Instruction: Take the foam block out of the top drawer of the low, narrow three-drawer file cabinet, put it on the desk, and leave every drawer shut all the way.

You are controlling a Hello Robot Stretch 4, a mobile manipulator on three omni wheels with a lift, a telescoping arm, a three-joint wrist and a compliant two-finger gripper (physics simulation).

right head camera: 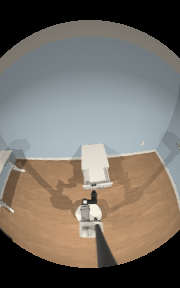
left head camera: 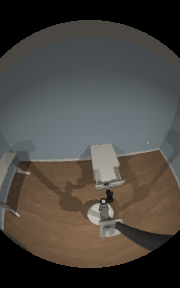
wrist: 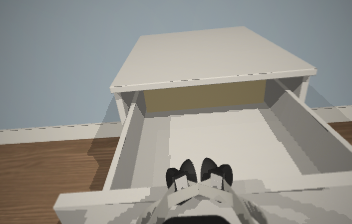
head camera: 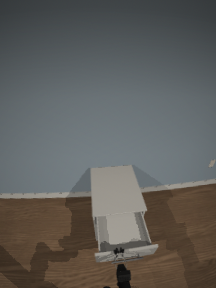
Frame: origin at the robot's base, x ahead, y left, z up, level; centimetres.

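Where they show: gripper, fingertip midpoint: (right head camera: 93,183) (left head camera: 105,182) (wrist: 199,172) (head camera: 118,248).
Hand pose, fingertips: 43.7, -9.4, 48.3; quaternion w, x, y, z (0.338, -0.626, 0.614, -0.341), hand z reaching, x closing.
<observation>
After its pixels a point has its place, as x, y, z.
The low file cabinet (head camera: 115,187) @(94.1, -12.4, 49.2) (left head camera: 104,155) @(91.4, -14.0, 49.2) (right head camera: 95,157) @(87.7, -15.4, 49.2) (wrist: 220,55) @(83.9, -17.3, 49.2) stands against the wall. Its top drawer (head camera: 149,250) @(42.1, -30.5, 42.6) (left head camera: 118,183) @(42.1, -29.0, 40.6) (right head camera: 107,185) @(41.4, -30.0, 39.5) (wrist: 82,199) @(41.3, 3.2, 47.4) is pulled well out. The drawer's pale floor shows no foam block; a tan panel (wrist: 205,96) @(83.1, -13.1, 38.0) spans the back of the opening. My gripper (head camera: 119,250) @(43.7, -9.4, 48.3) (wrist: 199,172) @(43.7, -9.4, 48.3) is shut, with no object visible between its fingertips. It is at the drawer's front panel, fingertips just on the inner side. Whether it touches the panel is unclear. The lower drawers are hidden. The foam block does not show in any view.
A pale desk (left head camera: 7,161) @(61.8, 193.2, 69.2) (right head camera: 5,159) @(61.1, 180.2, 69.2) stands at the far left, partly cut off, with its legs reaching over the wooden floor. The wall with its white baseboard (head camera: 30,195) @(122.4, 89.1, 3.1) runs behind the cabinet. My round base (left head camera: 93,214) @(-0.9, 10.4, 18.7) (right head camera: 95,212) @(1.5, -11.1, 18.7) is in front of the cabinet.
</observation>
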